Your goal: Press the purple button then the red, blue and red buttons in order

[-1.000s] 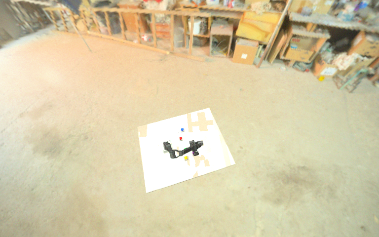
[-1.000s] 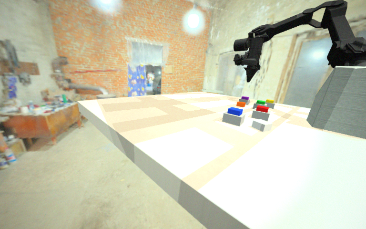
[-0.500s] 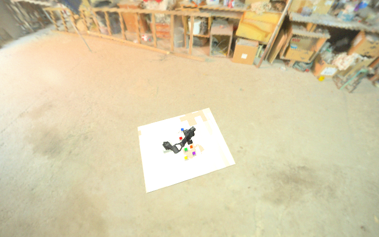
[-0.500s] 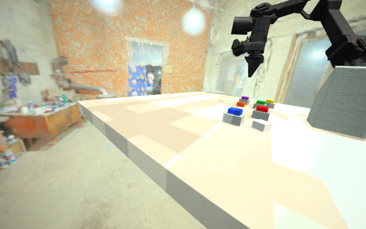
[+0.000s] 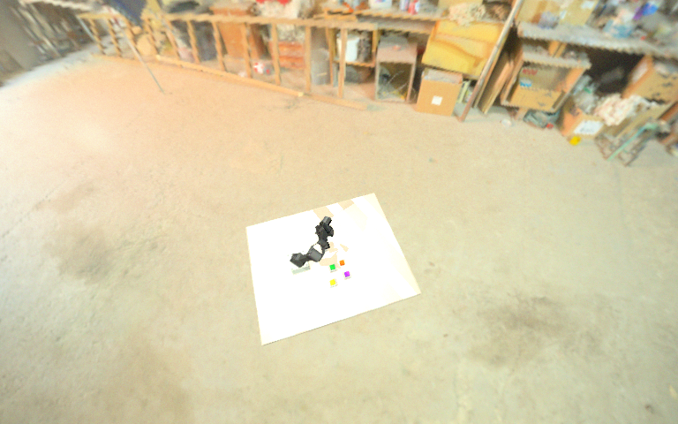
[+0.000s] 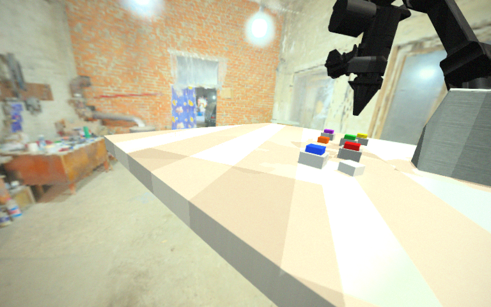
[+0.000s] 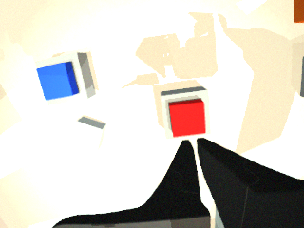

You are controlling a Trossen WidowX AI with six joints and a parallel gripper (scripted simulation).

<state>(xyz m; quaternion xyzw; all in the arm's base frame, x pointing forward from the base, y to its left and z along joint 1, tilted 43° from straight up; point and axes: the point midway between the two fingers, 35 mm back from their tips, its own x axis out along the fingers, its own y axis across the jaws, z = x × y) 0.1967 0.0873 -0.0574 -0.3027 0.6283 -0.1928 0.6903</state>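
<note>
My gripper tip is 70 mm above the red button, 10 mm to the left of it and 10 mm past it. Also, from my gripper tip: small white block: 110 mm to the left, 100 mm below, 40 mm behind; green button: 170 mm to the right, 70 mm below, 30 mm ahead; blue button: 120 mm to the left, 70 mm below, 30 mm ahead.
</note>
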